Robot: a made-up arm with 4 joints.
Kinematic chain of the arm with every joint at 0, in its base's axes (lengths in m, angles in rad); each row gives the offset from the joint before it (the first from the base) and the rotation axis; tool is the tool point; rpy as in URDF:
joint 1: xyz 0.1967 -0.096 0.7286 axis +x
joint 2: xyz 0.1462 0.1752 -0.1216 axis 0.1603 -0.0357 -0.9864
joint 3: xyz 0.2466 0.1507 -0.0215 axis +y
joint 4: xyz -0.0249 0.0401 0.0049 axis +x
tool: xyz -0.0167 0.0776 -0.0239 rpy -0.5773 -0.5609 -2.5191
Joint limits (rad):
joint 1: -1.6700..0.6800
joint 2: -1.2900..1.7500
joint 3: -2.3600..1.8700
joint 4: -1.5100..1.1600
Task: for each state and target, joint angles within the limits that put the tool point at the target. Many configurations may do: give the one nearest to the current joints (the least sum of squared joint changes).
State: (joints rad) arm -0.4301 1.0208 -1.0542 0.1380
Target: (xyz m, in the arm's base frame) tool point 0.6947 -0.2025 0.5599
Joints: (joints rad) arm -1.0405 1.0646 -0.7822 -0.3972
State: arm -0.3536 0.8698 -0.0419 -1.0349
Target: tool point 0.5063 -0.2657 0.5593
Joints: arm -0.4481 1.7500 -0.4332 -1.3842
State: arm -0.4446 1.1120 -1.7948 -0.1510
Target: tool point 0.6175 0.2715 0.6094
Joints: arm 0.1036 0.3689 -1.3303 0.8129
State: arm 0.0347 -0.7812 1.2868 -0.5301
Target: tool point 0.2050 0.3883 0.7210
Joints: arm 0.3410 -1.1141 1.3188 -0.4273
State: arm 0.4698 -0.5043 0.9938 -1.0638
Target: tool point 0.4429 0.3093 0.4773
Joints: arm -0.1573 -0.2942 0.6525 -0.8055
